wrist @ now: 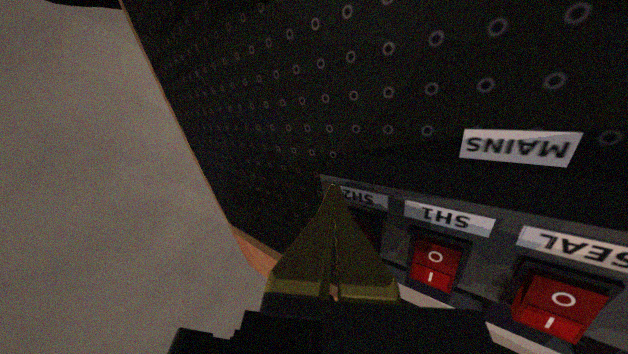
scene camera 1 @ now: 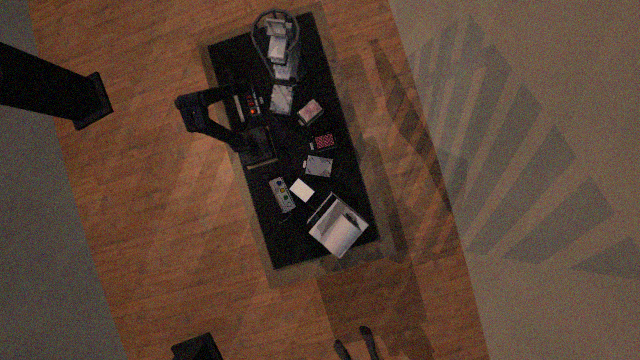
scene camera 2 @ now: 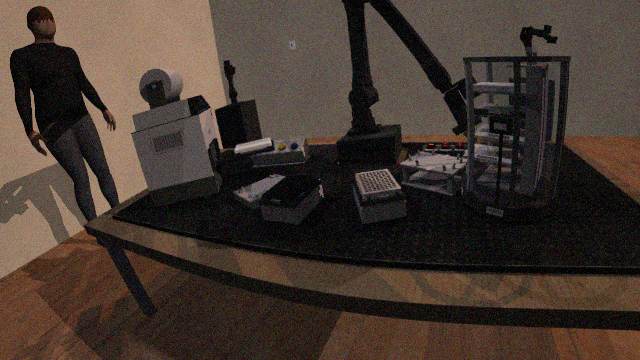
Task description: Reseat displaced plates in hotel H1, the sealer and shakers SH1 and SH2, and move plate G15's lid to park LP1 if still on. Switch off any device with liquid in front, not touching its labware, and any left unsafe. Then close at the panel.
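Seen in the pictures: gripper, fingertip midpoint: [wrist: 334, 190] [scene camera 1: 251, 85]; arm's base at its link origin: [scene camera 1: 252, 149] [scene camera 2: 365, 132].
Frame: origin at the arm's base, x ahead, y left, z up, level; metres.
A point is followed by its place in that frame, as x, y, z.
Note:
My gripper [wrist: 334, 190] @[0.146, 0.397, -0.038] [scene camera 2: 459, 132] is shut and empty, its tips in front of the SH2 switch, which they mostly hide. On the mains strip [wrist: 395, 240] @[0.109, 0.358, -0.040], the SH1 switch [wrist: 434, 265] @[0.107, 0.334, -0.031] and SEAL switch [wrist: 560, 307] @[0.103, 0.284, -0.031] look unlit; in scene camera 1 one switch [scene camera 1: 252, 111] @[0.087, 0.235, -0.030] at the strip's far end glows orange. The hotel [scene camera 2: 470, 105] @[0.441, 0.300, 0.154] holds several plates [scene camera 2: 497, 88]. One shaker-like block [scene camera 2: 381, 210] @[0.497, 0.094, -0.051] bears a pale welled plate [scene camera 2: 378, 182] @[0.436, 0.085, -0.012]; another [scene camera 2: 287, 214] @[0.508, -0.117, -0.053] bears a dark plate [scene camera 2: 295, 188] @[0.457, -0.107, -0.011]. Their labels and seating are unreadable. The sealer-like machine [scene camera 2: 172, 160] @[0.402, -0.544, 0.072] [scene camera 1: 340, 232] @[0.314, -0.575, 0.371] stands at one end.
A low stand [scene camera 1: 282, 98] @[0.299, 0.225, -0.020] [scene camera 2: 435, 162] @[0.299, 0.230, -0.020] stands beside the hotel. A button panel [scene camera 1: 282, 195] @[0.064, -0.348, -0.009] [scene camera 2: 280, 157] @[0.075, -0.317, -0.053] with coloured buttons lies near a white sheet-like piece [scene camera 1: 302, 190] @[0.191, -0.358, 0.040]. A flat grey unit [scene camera 1: 318, 166] @[0.334, -0.259, -0.055] [scene camera 2: 250, 192] @[0.378, -0.286, -0.055] is near the shaker-like blocks. A person [scene camera 2: 55, 90] stands beyond the table.

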